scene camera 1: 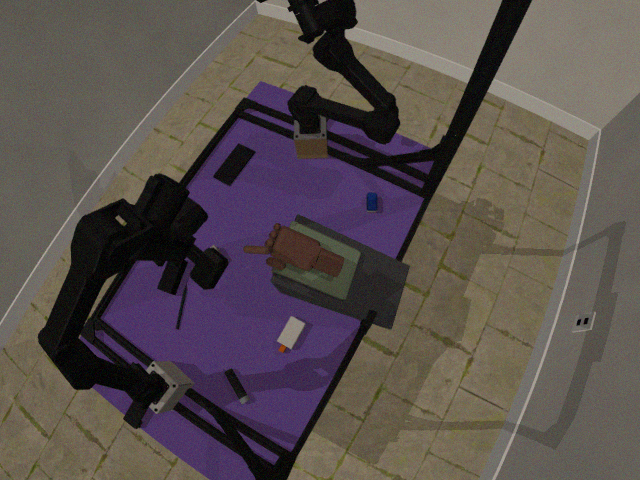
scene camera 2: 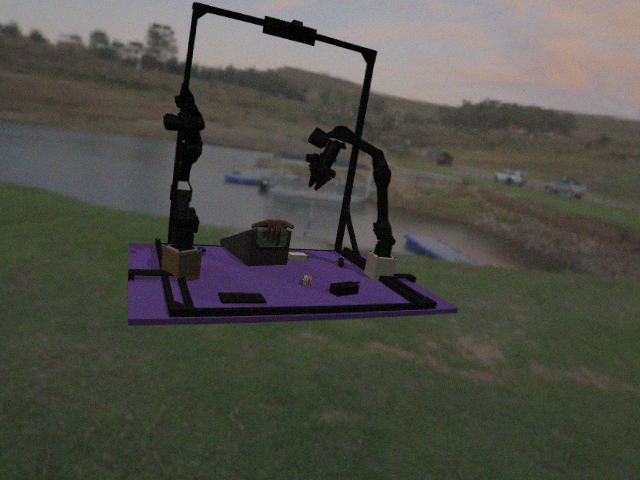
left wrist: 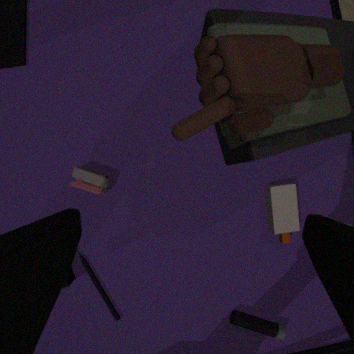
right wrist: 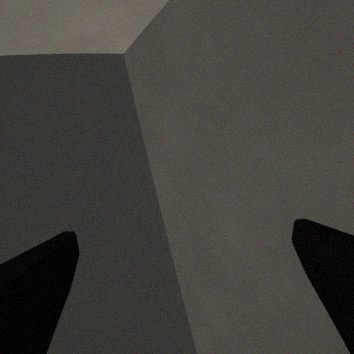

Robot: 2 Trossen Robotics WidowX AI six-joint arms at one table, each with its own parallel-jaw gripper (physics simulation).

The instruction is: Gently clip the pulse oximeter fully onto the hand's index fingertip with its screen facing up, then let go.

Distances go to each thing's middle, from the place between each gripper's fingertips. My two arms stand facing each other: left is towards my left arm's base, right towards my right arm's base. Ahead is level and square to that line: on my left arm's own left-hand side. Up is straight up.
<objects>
My left gripper is now 3 cm past the index finger [left wrist: 224, 106], 7 cm to the left of it and 16 cm above it. Round my left hand: grey-green block [scene camera 1: 339, 287] 17 cm behind, 13 cm to the right, 24 cm below; dark grey plate [scene camera 1: 378, 283] 23 cm behind, 14 cm to the right, 32 cm below.
My right gripper is now 150 mm past the index finger, 480 mm to the right of it and 450 mm above it. Also, from my right hand: grey-green block 290 mm behind, 430 mm to the left, 520 mm below; then dark grey plate 350 mm behind, 420 mm to the left, 610 mm below.
</objects>
